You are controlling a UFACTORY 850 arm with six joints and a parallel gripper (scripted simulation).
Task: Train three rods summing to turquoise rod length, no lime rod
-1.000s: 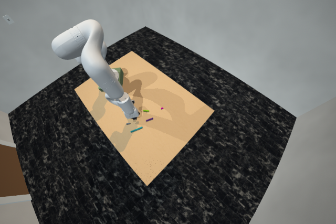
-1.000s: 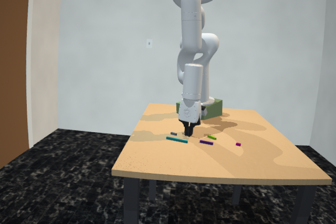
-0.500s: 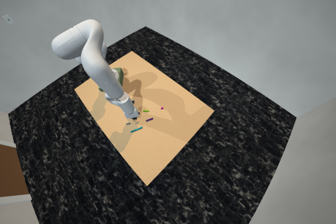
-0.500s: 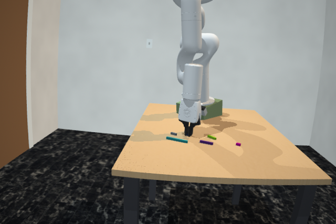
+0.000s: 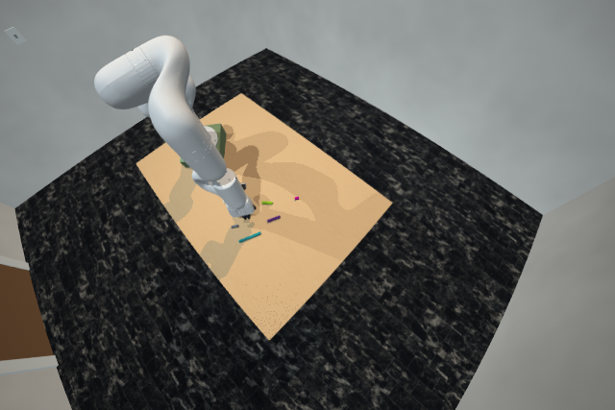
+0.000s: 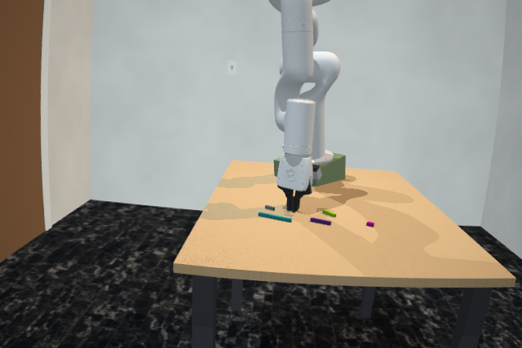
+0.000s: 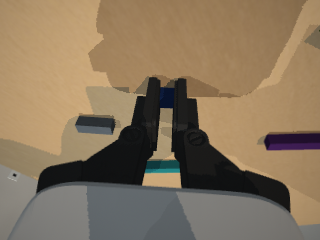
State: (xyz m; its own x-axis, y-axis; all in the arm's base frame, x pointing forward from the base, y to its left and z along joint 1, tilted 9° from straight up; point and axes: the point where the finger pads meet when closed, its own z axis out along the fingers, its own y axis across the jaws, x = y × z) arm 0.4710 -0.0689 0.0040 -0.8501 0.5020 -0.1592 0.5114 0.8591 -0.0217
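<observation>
Right now the blue rod is 20 mm below my hand. Also, from my hand: grey rod: 70 mm to the right, 20 mm below; then turquoise rod: 90 mm ahead, 50 mm to the right, 20 mm below; then lime rod: 20 mm ahead, 110 mm to the left, 20 mm below.
</observation>
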